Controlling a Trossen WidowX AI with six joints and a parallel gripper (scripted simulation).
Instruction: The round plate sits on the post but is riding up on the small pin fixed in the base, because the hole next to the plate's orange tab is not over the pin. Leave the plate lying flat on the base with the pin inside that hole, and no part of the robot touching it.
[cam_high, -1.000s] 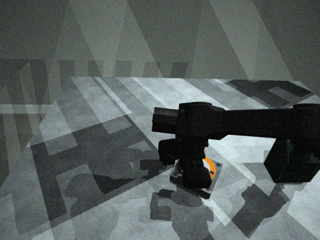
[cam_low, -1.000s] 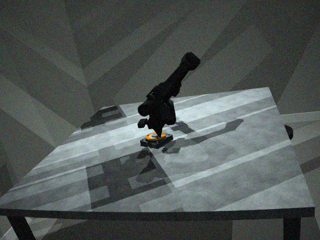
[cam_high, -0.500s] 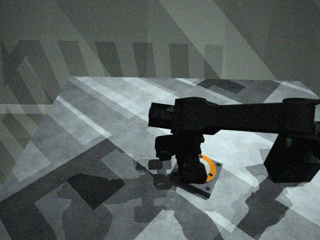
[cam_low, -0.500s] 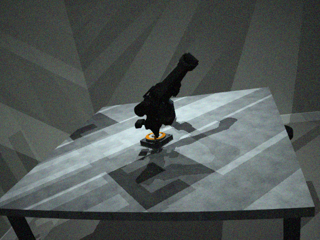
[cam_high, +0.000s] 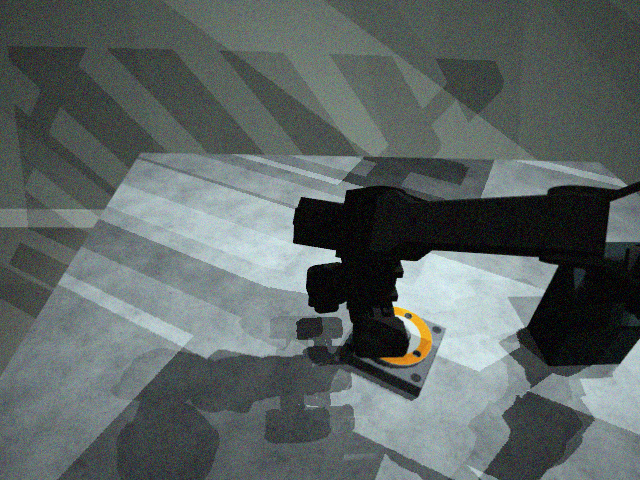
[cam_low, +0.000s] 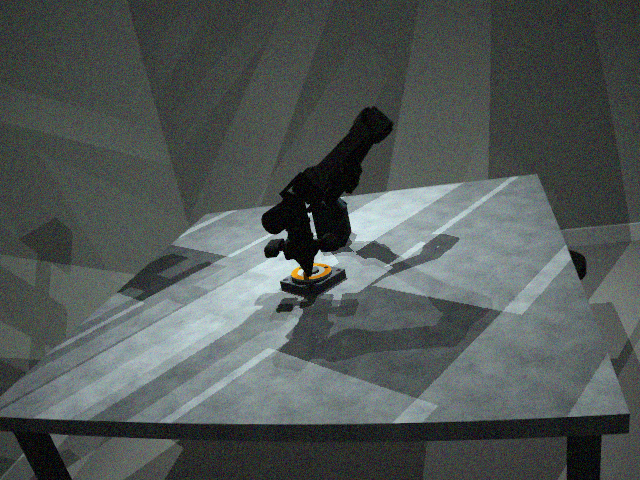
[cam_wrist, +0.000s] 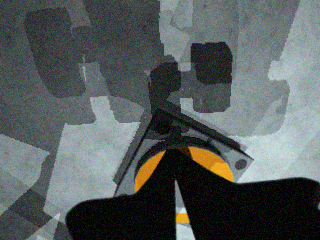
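Right now the round plate is 30 mm behind my gripper tip, 10 mm to the right of it and 10 mm below it.
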